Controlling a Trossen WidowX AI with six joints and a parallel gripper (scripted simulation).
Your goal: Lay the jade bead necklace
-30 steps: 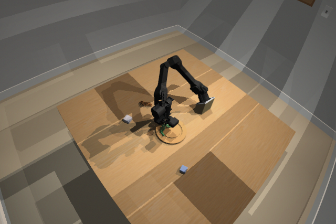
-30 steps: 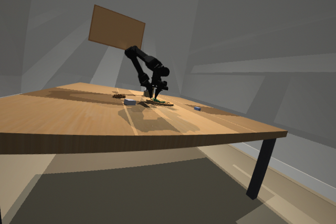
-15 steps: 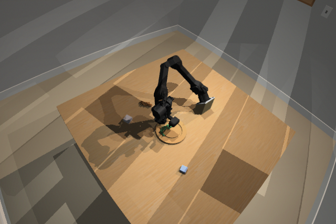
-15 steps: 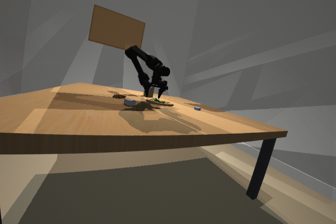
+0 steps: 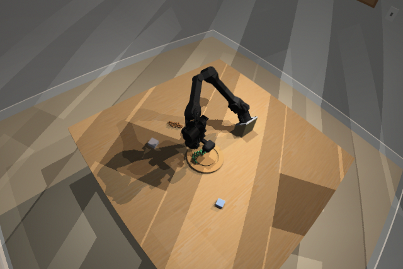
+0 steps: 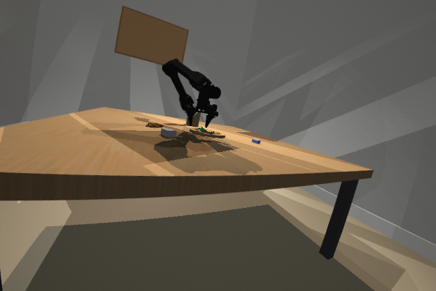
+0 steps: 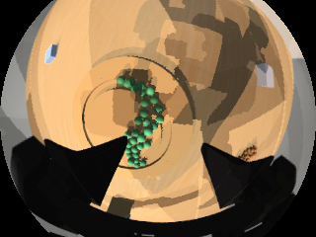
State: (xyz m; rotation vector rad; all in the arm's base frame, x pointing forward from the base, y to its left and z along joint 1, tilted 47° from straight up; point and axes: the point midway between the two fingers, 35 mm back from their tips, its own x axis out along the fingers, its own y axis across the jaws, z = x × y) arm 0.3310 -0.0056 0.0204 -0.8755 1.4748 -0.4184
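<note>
Now: the round wooden bead board 6 cm to the left of my gripper tip, 2 cm below it and 2 cm behind it. Also, from my gripper tip: blue block (32 cm to the left, 7 cm ahead, 2 cm below); then pale grey block (18 cm ahead, 15 cm to the right, 2 cm below).
</note>
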